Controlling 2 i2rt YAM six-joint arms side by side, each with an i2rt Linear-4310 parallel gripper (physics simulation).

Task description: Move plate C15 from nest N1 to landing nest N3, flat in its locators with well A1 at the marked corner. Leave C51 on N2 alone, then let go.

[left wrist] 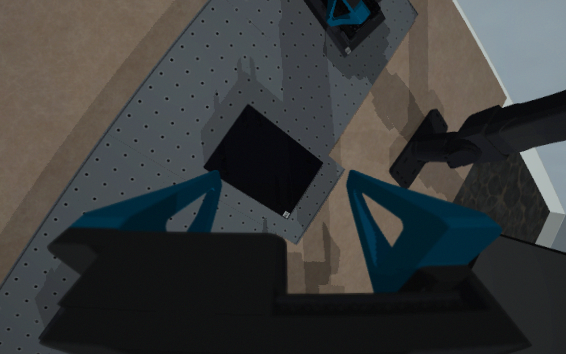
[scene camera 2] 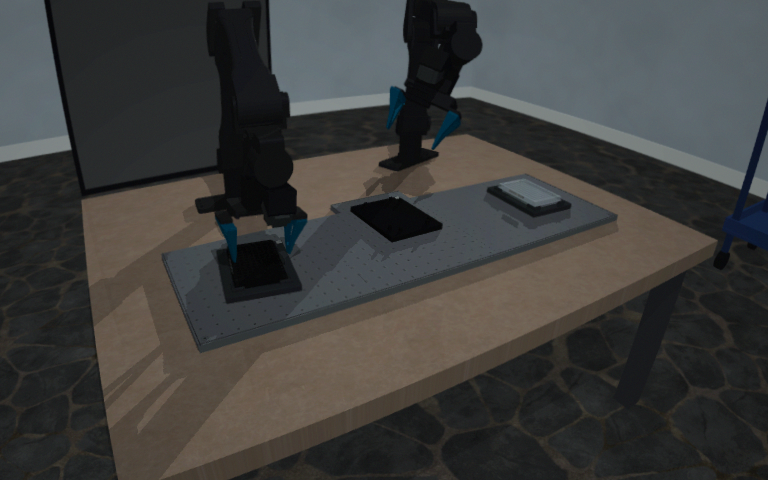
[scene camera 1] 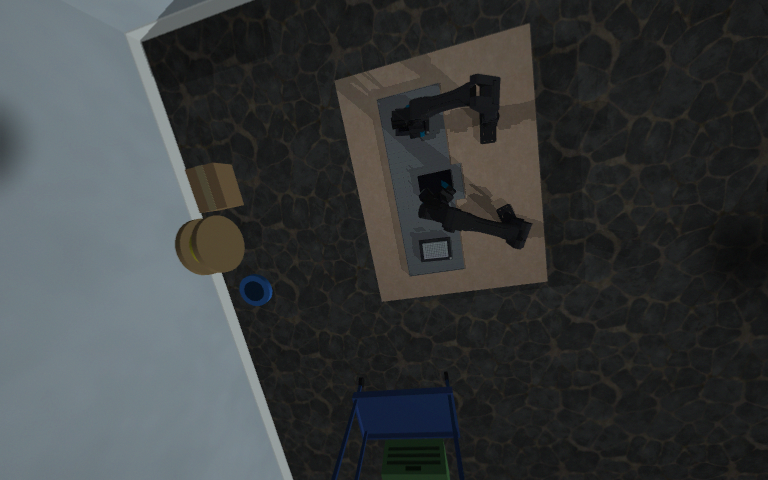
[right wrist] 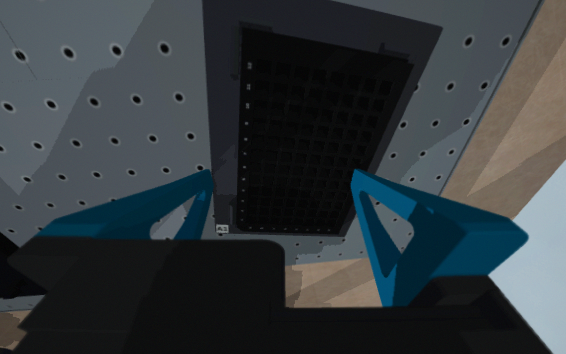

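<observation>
A black well plate [scene camera 2: 257,272] [right wrist: 310,125] lies in a dark nest [scene camera 2: 230,294] [right wrist: 220,95] at picture left in scene camera 2; an A1 tag [right wrist: 222,228] marks one nest corner. My right gripper [scene camera 2: 262,257] [right wrist: 282,177] is open, its fingertips low at the plate's two long sides; contact is unclear. A black nest [scene camera 1: 433,178] [scene camera 2: 396,219] [left wrist: 265,160] sits mid-board, with no plate visible on it. A white plate [scene camera 1: 435,249] [scene camera 2: 529,191] sits in another dark nest [scene camera 2: 532,211]. My left gripper [scene camera 2: 411,137] [left wrist: 283,177] is open, high behind the middle nest. Nest and plate numbers are unreadable.
All nests stand on a grey perforated board [scene camera 1: 421,152] [scene camera 2: 334,266] [left wrist: 165,95] on the wooden table [scene camera 1: 498,169] [scene camera 2: 396,339]. A blue trolley [scene camera 1: 404,435], a cardboard box [scene camera 1: 223,186] and a blue bin [scene camera 1: 266,290] stand on the floor.
</observation>
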